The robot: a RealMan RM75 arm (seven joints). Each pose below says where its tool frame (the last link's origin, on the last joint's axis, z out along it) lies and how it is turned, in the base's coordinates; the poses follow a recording.
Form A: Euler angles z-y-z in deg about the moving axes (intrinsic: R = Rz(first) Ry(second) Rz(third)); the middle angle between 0 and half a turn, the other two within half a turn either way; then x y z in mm.
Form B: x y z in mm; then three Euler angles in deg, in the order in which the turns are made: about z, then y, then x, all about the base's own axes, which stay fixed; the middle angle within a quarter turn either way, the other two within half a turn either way. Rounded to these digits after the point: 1 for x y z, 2 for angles.
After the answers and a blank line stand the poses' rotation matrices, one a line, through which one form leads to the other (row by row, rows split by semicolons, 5 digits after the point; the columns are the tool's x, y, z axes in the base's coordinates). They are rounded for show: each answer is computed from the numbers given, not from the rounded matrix.
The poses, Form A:
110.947 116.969 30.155 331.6 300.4 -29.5
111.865 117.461 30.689 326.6 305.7 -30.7
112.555 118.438 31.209 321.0 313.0 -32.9
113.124 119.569 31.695 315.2 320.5 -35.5
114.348 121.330 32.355 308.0 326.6 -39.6
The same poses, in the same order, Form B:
331.6 300.4 -29.5 110.31 -18.58 -118.58
326.6 305.7 -30.7 110.20 -19.30 -119.25
321.0 313.0 -32.9 110.02 -19.71 -120.39
315.2 320.5 -35.5 109.80 -19.97 -121.67
308.0 326.6 -39.6 109.11 -20.62 -123.75

-0.32895 -0.88897 -0.31863; -0.54581 -0.09636 0.83235; -0.77064 0.44771 -0.45351
-0.32598 -0.88574 -0.33046; -0.55811 -0.10184 0.82349; -0.76306 0.45287 -0.46114
-0.32230 -0.88451 -0.33729; -0.57489 -0.10018 0.81207; -0.75208 0.45564 -0.47621
-0.31829 -0.88432 -0.34158; -0.59247 -0.09571 0.79988; -0.74004 0.45697 -0.49347
-0.30648 -0.88434 -0.35216; -0.62081 -0.09475 0.77821; -0.72157 0.45713 -0.51997

